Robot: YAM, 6 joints.
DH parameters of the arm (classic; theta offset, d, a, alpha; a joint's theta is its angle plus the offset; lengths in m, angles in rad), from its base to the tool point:
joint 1: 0 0.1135 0.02 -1.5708
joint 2: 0 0 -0.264 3.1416
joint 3: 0.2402 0 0.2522 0
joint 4: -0.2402 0 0.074 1.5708
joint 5: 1.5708 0 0 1.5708
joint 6: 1.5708 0.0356 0 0
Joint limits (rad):
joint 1: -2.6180..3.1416
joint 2: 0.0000..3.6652
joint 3: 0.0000..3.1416
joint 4: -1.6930..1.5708
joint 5: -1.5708..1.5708
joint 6: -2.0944..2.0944
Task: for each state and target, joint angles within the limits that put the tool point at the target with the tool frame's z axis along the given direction. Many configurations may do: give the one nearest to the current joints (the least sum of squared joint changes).
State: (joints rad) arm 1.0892 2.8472 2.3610 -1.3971 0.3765 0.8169
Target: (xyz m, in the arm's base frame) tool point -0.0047 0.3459 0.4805 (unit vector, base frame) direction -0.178 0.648 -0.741
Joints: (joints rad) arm 1.5657 2.0617 2.8522 -1.6434 -0.1822 0.8169
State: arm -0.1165 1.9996 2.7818 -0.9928 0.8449 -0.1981
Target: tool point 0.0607 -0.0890 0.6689 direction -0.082 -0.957 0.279
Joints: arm -0.7123 1.6813 3.1366 -0.9955 0.8910 -0.1981
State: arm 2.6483 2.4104 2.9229 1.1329 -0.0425 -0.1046
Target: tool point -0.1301 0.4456 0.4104 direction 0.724 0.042 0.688
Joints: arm 1.9084 2.8543 3.1397 1.5685 0.7716 -0.1046
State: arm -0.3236 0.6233 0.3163 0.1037 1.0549 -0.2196
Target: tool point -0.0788 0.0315 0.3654 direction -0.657 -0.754 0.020
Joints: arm -0.8111 0.0025 0.9633 -0.7515 1.4744 -0.2196
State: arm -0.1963 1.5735 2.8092 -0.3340 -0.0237 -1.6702
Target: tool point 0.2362 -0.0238 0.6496 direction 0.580 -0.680 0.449
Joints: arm 0.0019 1.5654 2.3146 -0.0894 0.7490 -1.6702
